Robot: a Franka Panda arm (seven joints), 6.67 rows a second.
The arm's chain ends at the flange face. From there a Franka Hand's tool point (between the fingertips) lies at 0.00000 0.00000 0.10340 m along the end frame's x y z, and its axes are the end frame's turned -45 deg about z.
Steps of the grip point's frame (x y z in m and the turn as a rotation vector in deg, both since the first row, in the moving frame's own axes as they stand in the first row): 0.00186 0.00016 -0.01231 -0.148 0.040 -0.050; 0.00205 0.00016 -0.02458 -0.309 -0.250 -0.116; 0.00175 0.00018 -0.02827 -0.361 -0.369 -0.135; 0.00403 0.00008 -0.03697 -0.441 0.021 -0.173; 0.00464 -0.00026 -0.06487 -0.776 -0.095 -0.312; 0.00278 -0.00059 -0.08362 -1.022 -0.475 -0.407; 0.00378 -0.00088 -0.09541 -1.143 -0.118 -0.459
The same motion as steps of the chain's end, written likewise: 0.00119 -0.00134 -0.01231 -0.076 0.133 -0.050; 0.00149 -0.00205 -0.02458 -0.395 0.042 -0.116; 0.00137 -0.00204 -0.02827 -0.516 -0.006 -0.135; 0.00232 -0.00333 -0.03697 -0.297 0.327 -0.173; 0.00223 -0.00457 -0.06486 -0.616 0.482 -0.312; 0.00084 -0.00429 -0.08360 -1.059 0.387 -0.407; 0.00074 -0.00490 -0.09539 -0.892 0.725 -0.459
